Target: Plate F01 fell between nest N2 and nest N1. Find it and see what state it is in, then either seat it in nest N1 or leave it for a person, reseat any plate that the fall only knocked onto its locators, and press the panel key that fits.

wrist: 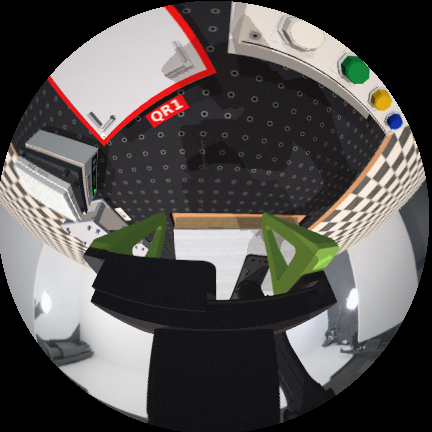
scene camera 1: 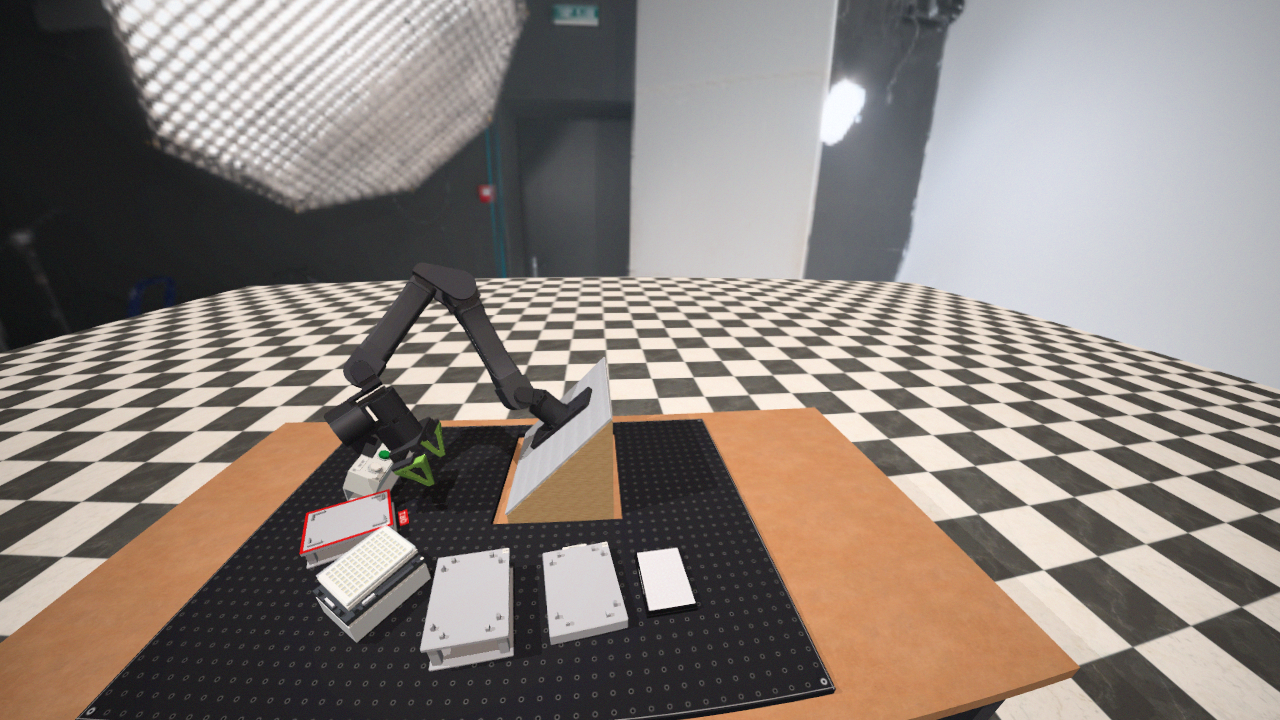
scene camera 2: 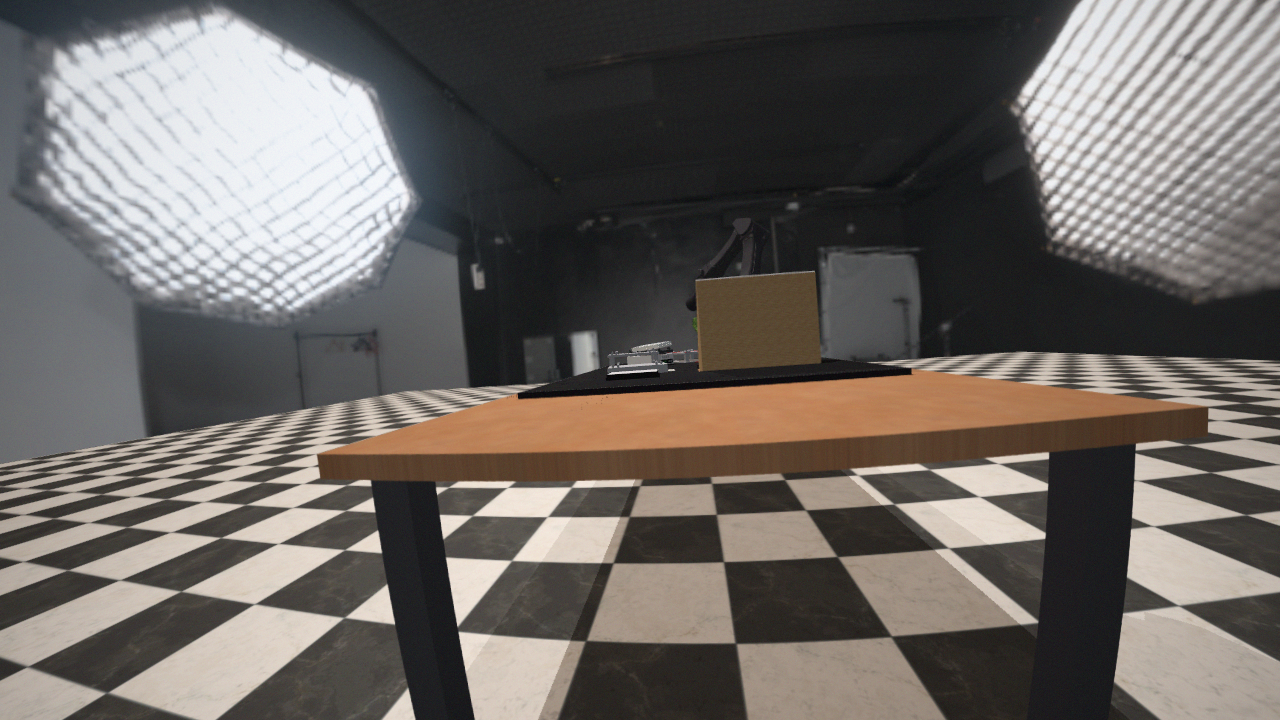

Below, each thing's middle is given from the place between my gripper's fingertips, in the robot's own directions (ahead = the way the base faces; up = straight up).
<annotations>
I see my gripper 20 cm short of the N2 station (scene camera 1: 583,596), 34 cm to the right of it and 7 cm above it.
</annotations>
